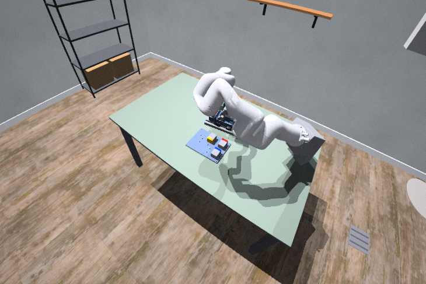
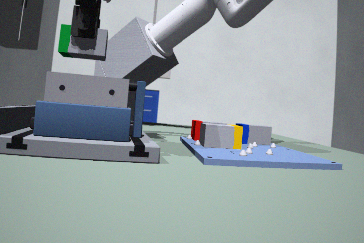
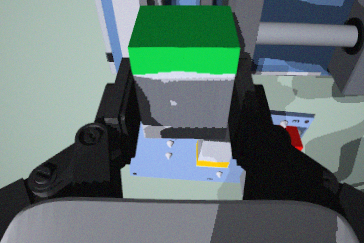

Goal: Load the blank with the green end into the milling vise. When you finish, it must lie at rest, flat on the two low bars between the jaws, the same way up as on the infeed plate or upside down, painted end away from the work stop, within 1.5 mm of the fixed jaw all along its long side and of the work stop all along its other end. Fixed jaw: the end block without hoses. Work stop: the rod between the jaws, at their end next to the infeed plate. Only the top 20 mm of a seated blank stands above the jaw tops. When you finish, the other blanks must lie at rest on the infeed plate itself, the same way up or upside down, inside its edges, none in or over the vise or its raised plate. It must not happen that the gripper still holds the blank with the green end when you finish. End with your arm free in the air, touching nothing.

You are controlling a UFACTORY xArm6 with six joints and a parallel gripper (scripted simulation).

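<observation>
My gripper is now 90 mm above the fixed jaw, 30 mm to the right of it and 30 mm short of it. The rest, counted from my hand: yellow-ended blank: 190 mm to the left, 140 mm below, 120 mm behind; red-ended blank: 200 mm behind, 170 mm to the left, 140 mm below; blue infeed plate: 240 mm to the left, 160 mm below, 130 mm behind.
</observation>
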